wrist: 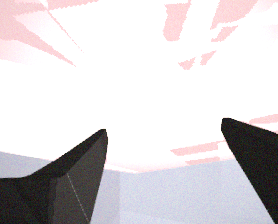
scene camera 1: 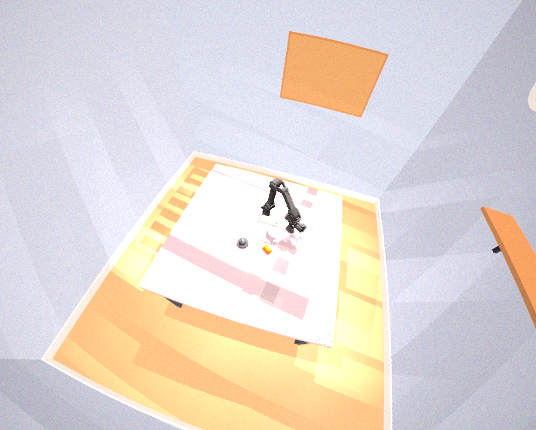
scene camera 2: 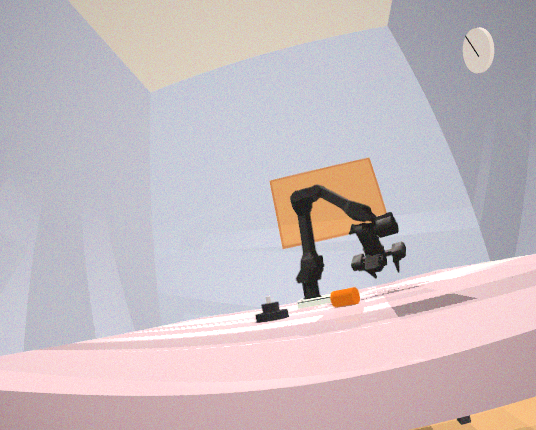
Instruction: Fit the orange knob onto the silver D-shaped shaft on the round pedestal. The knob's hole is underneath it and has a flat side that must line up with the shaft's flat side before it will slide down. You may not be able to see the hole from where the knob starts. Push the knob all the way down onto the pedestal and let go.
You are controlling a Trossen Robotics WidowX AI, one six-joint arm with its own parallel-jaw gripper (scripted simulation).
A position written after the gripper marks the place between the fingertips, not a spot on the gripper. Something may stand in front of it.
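Note:
Scene camera 2 shows the gripper [scene camera 2: 387, 275], open and holding nothing. The wrist view gives another sight of the gripper [wrist: 163, 129].

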